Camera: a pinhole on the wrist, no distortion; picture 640 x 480 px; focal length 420.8 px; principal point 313.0 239.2 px. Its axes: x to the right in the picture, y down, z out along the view. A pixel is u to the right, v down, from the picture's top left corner.
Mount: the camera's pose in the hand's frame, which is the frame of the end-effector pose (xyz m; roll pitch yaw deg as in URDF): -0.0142 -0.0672 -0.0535 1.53 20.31 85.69
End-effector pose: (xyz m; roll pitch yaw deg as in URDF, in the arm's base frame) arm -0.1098 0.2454 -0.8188 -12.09 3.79 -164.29
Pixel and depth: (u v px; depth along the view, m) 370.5 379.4 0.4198
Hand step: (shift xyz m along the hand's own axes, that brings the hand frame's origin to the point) -0.1274 0.1427 0.3237
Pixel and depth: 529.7 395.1 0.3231
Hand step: -0.1047 0.2096 0.1946
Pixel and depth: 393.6 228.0 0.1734
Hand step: 0.0019 0.0231 0.0974
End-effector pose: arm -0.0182 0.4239 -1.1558 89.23 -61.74 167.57
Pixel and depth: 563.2 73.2 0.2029
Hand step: 0.0847 0.1087 0.0928
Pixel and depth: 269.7 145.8 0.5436
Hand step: 0.1307 0.0573 0.4725
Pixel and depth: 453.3 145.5 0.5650
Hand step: 0.1542 0.2927 0.4076
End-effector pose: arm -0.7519 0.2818 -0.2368 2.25 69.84 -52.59
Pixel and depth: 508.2 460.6 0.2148
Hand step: -0.1084 0.1094 0.1161
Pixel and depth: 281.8 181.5 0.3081
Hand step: 0.0425 0.0139 0.2422
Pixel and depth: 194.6 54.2 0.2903
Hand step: 0.1225 -0.0545 0.2438
